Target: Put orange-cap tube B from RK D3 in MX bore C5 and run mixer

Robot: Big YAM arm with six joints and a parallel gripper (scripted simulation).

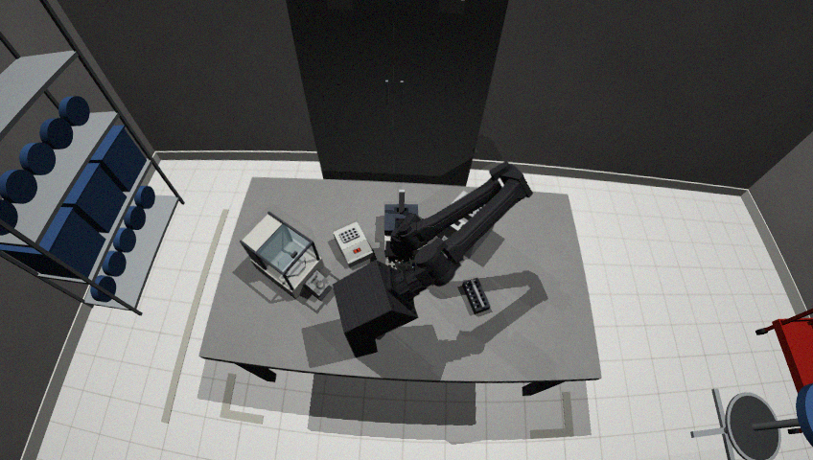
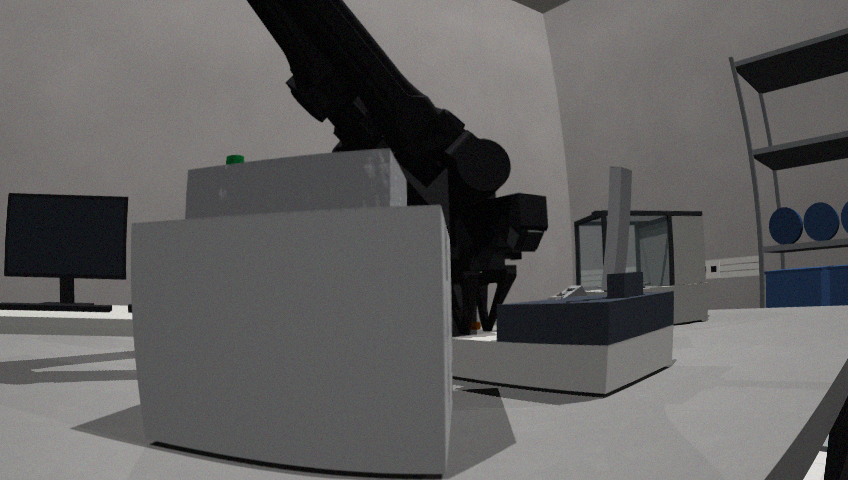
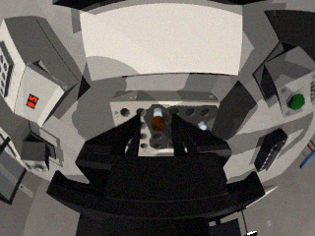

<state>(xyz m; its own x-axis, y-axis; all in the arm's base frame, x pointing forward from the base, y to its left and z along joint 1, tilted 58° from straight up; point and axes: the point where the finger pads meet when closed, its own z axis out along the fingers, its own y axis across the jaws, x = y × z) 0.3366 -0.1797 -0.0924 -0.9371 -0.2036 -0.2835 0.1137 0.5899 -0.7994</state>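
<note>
Now: hand 30 mm past the tube rack RK, 30 mm above it and 10 mm to the left of it. From my hand the other things lie so: yellow-capped tube: 260 mm to the right, 160 mm ahead, 110 mm above; then dry block: 180 mm to the left, 90 mm ahead, 20 mm below; then green start key: 180 mm to the right, 30 mm ahead, 20 mm above.
</note>
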